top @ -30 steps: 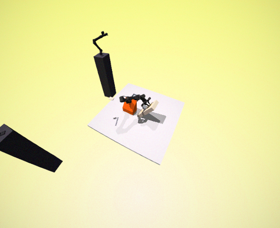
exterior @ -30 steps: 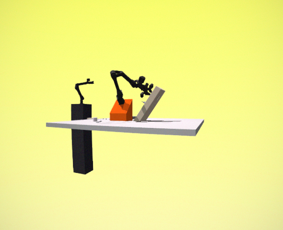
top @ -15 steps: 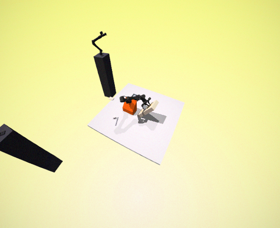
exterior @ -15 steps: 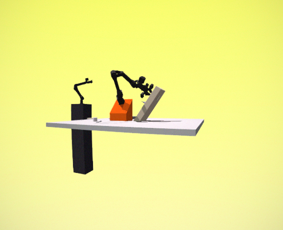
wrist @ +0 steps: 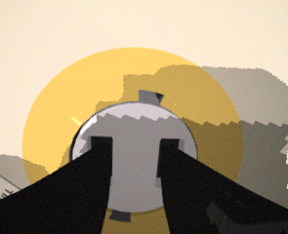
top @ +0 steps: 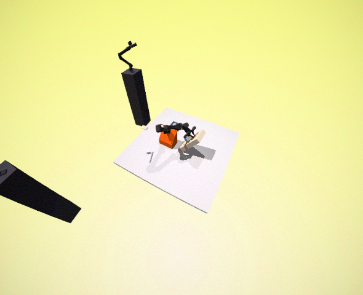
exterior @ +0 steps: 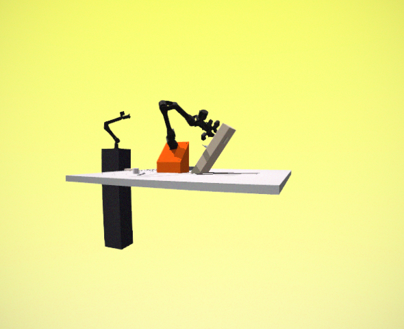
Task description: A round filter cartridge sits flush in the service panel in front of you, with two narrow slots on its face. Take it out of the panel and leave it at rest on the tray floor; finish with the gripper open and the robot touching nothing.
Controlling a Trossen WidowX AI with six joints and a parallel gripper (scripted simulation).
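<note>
My gripper tip is now 10 mm short of the white round filter cartridge and 10 mm above it. From my gripper tip the other things lie so: beige service panel: 80 mm below, 40 mm behind; grey square tray: 410 mm behind, 320 mm to the left, 250 mm below.
</note>
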